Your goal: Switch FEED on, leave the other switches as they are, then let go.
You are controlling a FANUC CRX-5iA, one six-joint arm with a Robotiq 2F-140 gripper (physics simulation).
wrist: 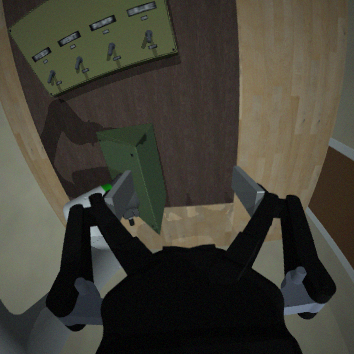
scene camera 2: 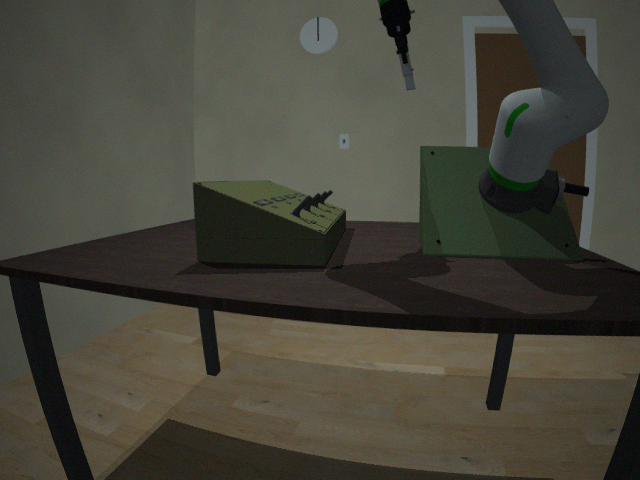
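Pixels of known places: gripper, fingertip midpoint: point(wrist: 182, 178) point(scene camera 2: 409, 82); arm's base, origin of the base link: point(scene camera 2: 508, 189).
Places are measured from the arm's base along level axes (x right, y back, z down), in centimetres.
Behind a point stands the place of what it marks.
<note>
The olive switch box point(scene camera 2: 261, 240) {y -47.4, x -33.7, z 9.4 cm} point(wrist: 95, 37) {y -52.5, x -6.8, z 3.9 cm} stands on the table, with several dark toggle levers along its sloped face. The FEED switch point(wrist: 51, 76) {y -42.7, x -24.7, z 3.5 cm} is at the left end of the row in the wrist view, below its label point(wrist: 41, 54) {y -50.5, x -27.0, z 2.8 cm}. The VENT switch point(wrist: 78, 63) {y -45.3, x -12.9, z 3.0 cm}, the PUMP switch point(wrist: 111, 49) {y -48.1, x -1.3, z 2.7 cm} and a last switch point(wrist: 149, 36) {y -50.9, x 10.2, z 2.5 cm} with a hard-to-read label follow to its right. The levers look tilted alike; I cannot tell which position is on. My gripper point(scene camera 2: 409, 86) {y -26.9, x 20.5, z -32.6 cm} point(wrist: 182, 178) {y -26.9, x 20.5, z -32.6 cm} is open and empty, high above the table and well away from the switches.
A green wedge-shaped mount point(scene camera 2: 454, 206) {y -13.1, x -6.2, z 4.2 cm} point(wrist: 149, 180) {y -8.8, x 10.1, z -6.0 cm} stands on the dark table point(scene camera 2: 129, 253) {y -83.7, x -37.1, z 14.1 cm} point(wrist: 205, 100) {y -31.7, x 28.3, z 14.1 cm} and carries the arm's base. The arm point(scene camera 2: 522, 134) {y -0.5, x -19.0, z -10.8 cm} rises at the right in the scene view. A door point(scene camera 2: 488, 87) and a clock point(scene camera 2: 318, 43) are behind.
</note>
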